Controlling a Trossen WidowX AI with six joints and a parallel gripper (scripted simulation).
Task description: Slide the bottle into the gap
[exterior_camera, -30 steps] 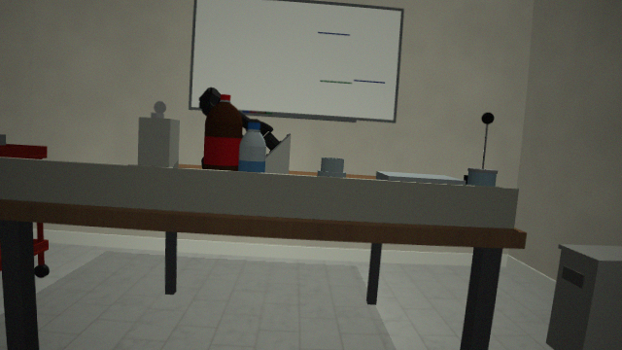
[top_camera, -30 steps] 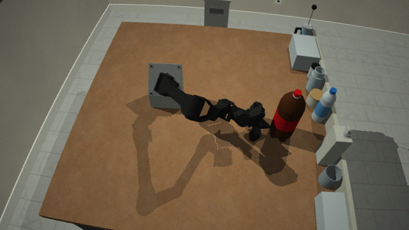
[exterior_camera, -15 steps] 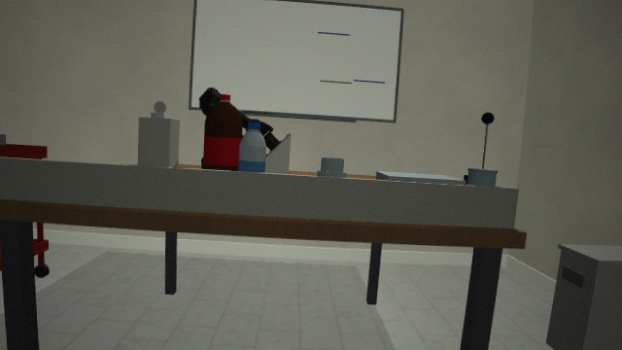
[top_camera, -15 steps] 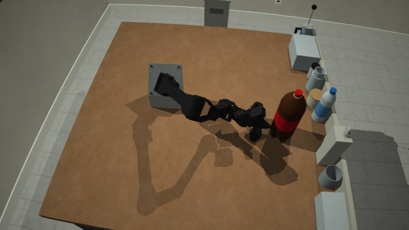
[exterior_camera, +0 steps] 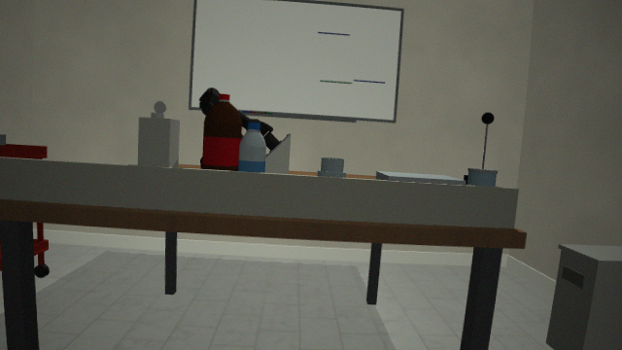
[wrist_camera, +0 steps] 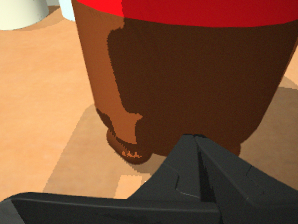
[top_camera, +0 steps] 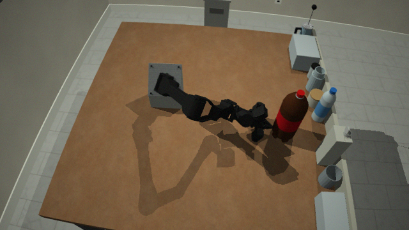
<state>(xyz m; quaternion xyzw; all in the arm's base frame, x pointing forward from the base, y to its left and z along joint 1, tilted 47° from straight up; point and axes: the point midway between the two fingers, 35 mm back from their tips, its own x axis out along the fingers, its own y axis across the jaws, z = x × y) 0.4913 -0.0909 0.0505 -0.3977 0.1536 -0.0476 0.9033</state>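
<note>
The cola bottle is 90 mm ahead of my hand, 90 mm above it and 10 mm to the left of it. The rest, counted from my hand: grey cup (290 mm ahead, 210 mm to the right, 30 mm below); blue-capped water bottle (270 mm ahead, 130 mm to the left, 50 mm above); cork-lidded jar (260 mm ahead, 220 mm to the left, 20 mm below).
</note>
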